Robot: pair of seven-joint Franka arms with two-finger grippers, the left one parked.
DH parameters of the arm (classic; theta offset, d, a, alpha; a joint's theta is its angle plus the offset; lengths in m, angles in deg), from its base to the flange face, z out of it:
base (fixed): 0 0 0 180
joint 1: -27.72 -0.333 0 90
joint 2: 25.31 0 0 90
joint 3: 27.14 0.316 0.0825 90
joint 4: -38.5 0 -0.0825 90
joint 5: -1.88 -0.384 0 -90
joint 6: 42.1 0 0.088 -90
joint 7: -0.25 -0.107 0 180
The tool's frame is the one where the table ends.
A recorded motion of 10 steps. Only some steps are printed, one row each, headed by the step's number.
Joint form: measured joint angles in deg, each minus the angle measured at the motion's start. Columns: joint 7, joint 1, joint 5, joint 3, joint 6, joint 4, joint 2.
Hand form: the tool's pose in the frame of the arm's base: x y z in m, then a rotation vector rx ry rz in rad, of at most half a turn. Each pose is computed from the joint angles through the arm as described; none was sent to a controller.
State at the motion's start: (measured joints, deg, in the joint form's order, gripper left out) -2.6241 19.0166 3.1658 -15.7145 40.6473 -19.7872 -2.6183
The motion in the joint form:
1: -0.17 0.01 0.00 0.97 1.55 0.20 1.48
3: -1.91 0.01 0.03 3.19 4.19 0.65 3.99
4: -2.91 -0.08 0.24 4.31 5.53 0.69 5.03
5: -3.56 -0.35 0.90 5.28 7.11 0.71 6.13
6: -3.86 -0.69 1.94 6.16 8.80 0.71 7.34
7: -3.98 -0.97 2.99 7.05 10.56 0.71 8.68
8: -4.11 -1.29 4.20 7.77 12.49 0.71 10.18
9: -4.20 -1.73 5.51 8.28 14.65 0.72 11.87
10: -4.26 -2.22 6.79 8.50 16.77 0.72 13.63
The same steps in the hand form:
1: 0.6328 0.2008 0.6217 -3.0354 -0.4461 -0.0462
3: 0.6426 0.2213 0.6024 -3.0071 -0.4420 -0.0550
4: 0.6459 0.2322 0.5939 -2.9957 -0.4387 -0.0610
5: 0.6495 0.2433 0.5846 -2.9900 -0.4455 -0.0743
6: 0.6537 0.2541 0.5739 -2.9889 -0.4616 -0.0904
7: 0.6584 0.2644 0.5617 -2.9863 -0.4811 -0.1055
8: 0.6640 0.2740 0.5476 -2.9866 -0.4984 -0.1223
9: 0.6703 0.2835 0.5312 -2.9885 -0.5162 -0.1414
10: 0.6770 0.2916 0.5132 -2.9930 -0.5319 -0.1579

